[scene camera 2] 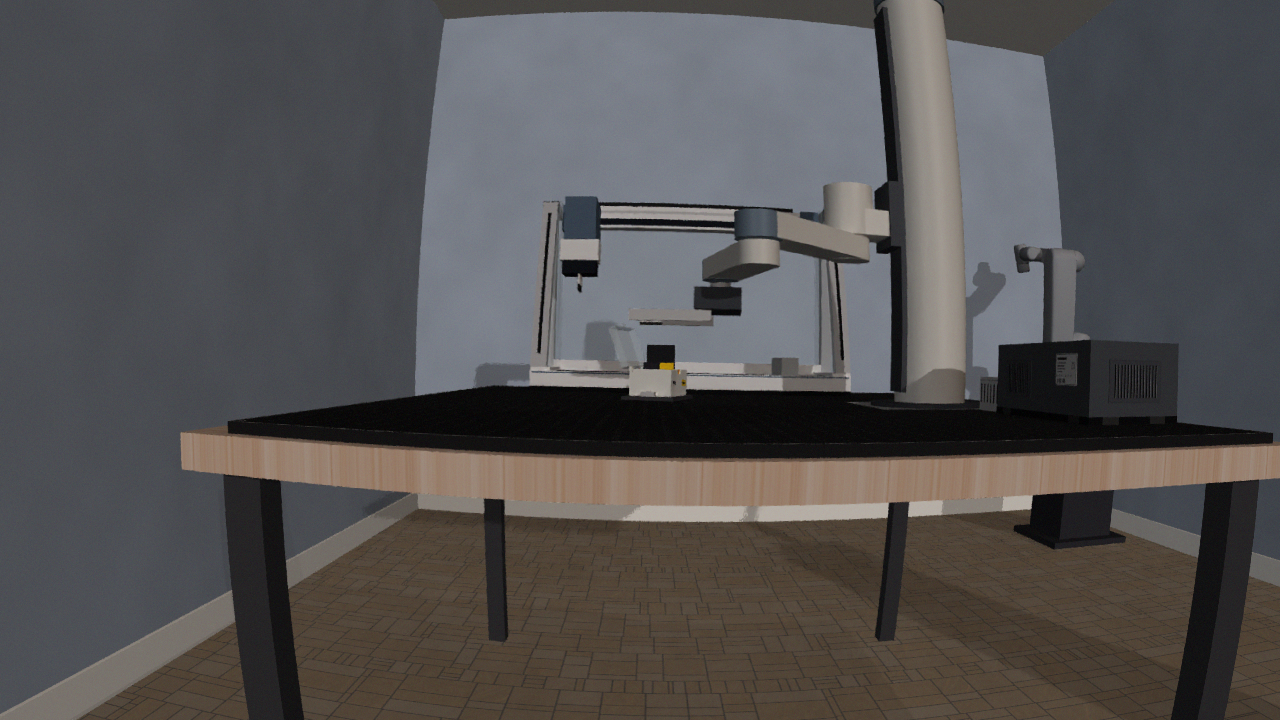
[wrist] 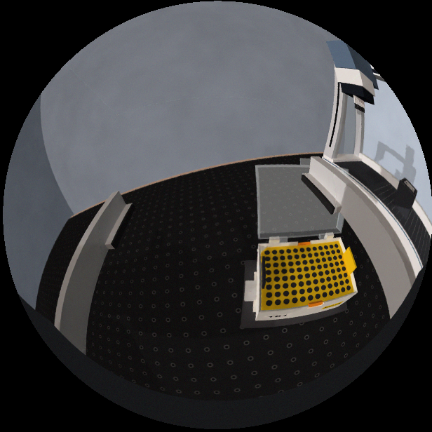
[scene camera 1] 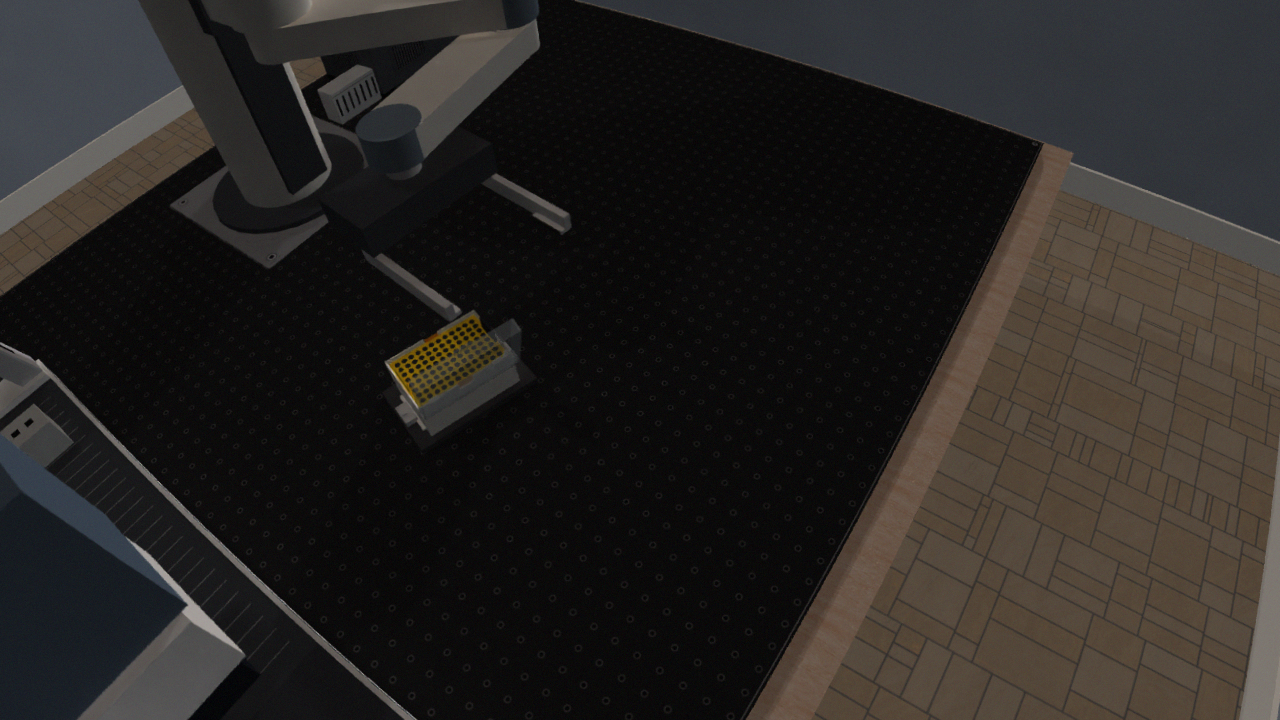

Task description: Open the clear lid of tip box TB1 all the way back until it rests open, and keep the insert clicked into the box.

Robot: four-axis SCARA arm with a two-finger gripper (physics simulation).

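Pixels of known places: gripper, fingertip midpoint: (scene camera 2: 634, 317) (scene camera 1: 512, 265); arm's base, origin of the base link: (scene camera 1: 291, 187).
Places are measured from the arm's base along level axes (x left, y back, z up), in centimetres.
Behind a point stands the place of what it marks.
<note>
White tip box TB1 (scene camera 1: 478, 398) {x -15.7, y -58.1, z 3.4 cm} (scene camera 2: 657, 383) {x -8.8, y -54.1, z 4.6 cm} (wrist: 300, 312) stands upright on a dark base plate. Its yellow insert (scene camera 1: 429, 367) {x -17.0, y -52.8, z 7.0 cm} (wrist: 300, 275) sits level inside, with orange clips at both long sides. The clear lid (scene camera 1: 508, 335) {x -13.2, y -63.4, z 15.5 cm} (scene camera 2: 625, 345) {x -17.8, y -60.8, z 12.1 cm} (wrist: 295, 200) stands on the far-side hinges, steep and leaning back past upright, away from the arm's column. My gripper (scene camera 1: 509, 267) {x -6.7, y -58.8, z 17.3 cm} (scene camera 2: 633, 316) {x -6.7, y -58.8, z 17.3 cm} (wrist: 213, 178) is open and empty, its long fingers level above the box's height. In the wrist view the right finger overlaps the lid's upper right part; whether they touch cannot be told.
The arm's column (scene camera 1: 246, 116) {x -4.1, y -6.3, z 18.1 cm} (scene camera 2: 929, 214) {x 7.1, y -2.5, z 38.1 cm} rises from the black perforated mat (scene camera 1: 671, 447) {x -8.1, y -79.2, z 1.3 cm}. A gantry machine (scene camera 2: 542, 286) {x -51.2, y -83.3, z 27.4 cm} stands beyond the mat's edge. A dark grey vented unit (scene camera 2: 1087, 380) {x 54.3, y 3.5, z 7.3 cm} is beside the column. A white slotted block (scene camera 1: 349, 93) {x 19.0, y 4.5, z 5.7 cm} is near the column.
</note>
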